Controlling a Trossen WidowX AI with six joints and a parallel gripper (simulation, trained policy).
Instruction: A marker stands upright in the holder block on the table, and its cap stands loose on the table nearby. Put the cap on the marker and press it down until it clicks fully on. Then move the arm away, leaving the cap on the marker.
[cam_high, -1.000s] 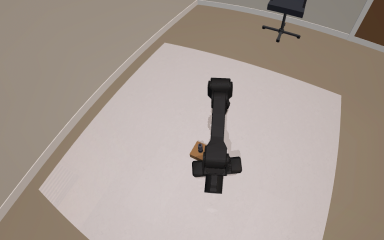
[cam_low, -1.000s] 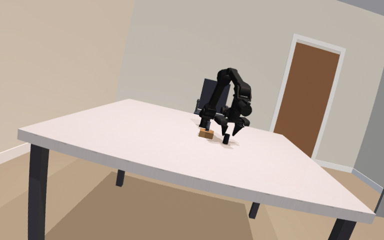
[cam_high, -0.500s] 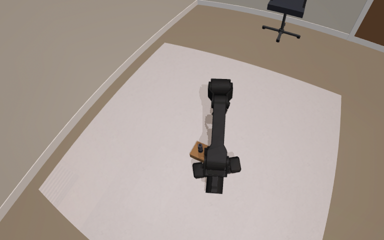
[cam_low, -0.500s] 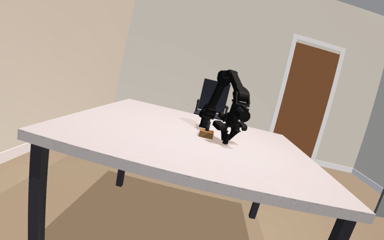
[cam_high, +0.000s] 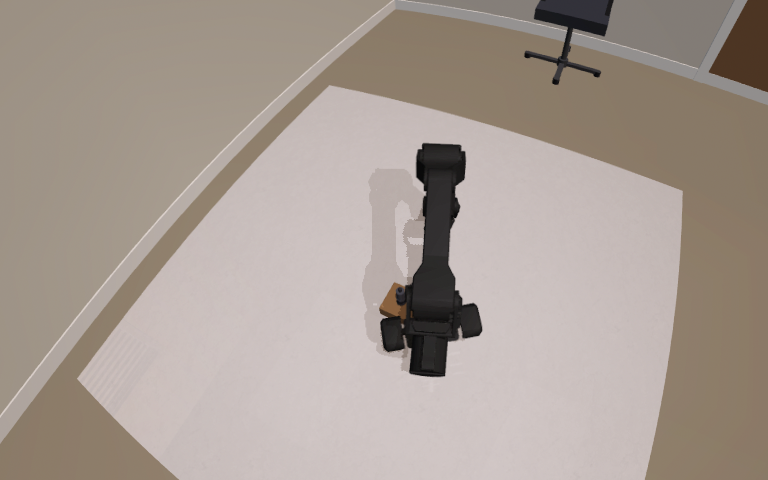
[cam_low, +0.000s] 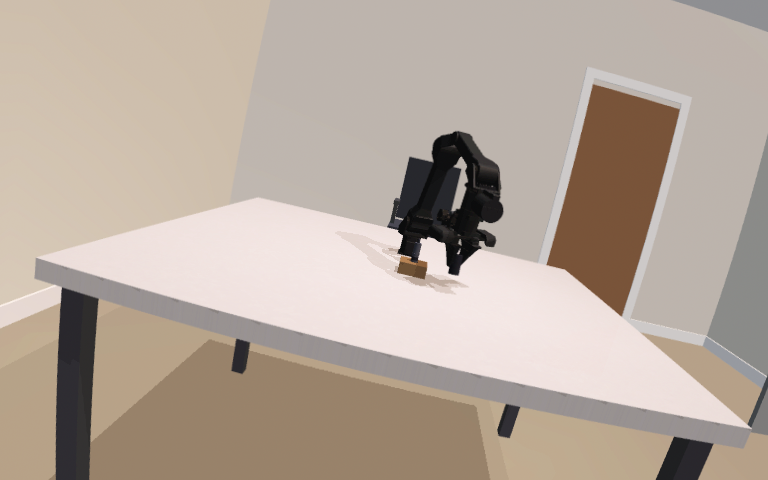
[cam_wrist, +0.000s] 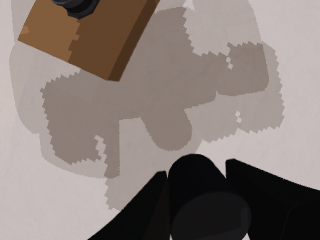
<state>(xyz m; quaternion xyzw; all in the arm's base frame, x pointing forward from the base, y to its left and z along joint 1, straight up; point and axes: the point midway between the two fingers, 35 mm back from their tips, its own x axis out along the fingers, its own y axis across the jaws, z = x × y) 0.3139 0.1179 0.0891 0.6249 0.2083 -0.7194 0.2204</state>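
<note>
The brown holder block is 100 mm to the right of my gripper tip, 60 mm behind it and 40 mm below it. Also, from my gripper tip: black cap 10 mm ahead, 10 mm above.
</note>
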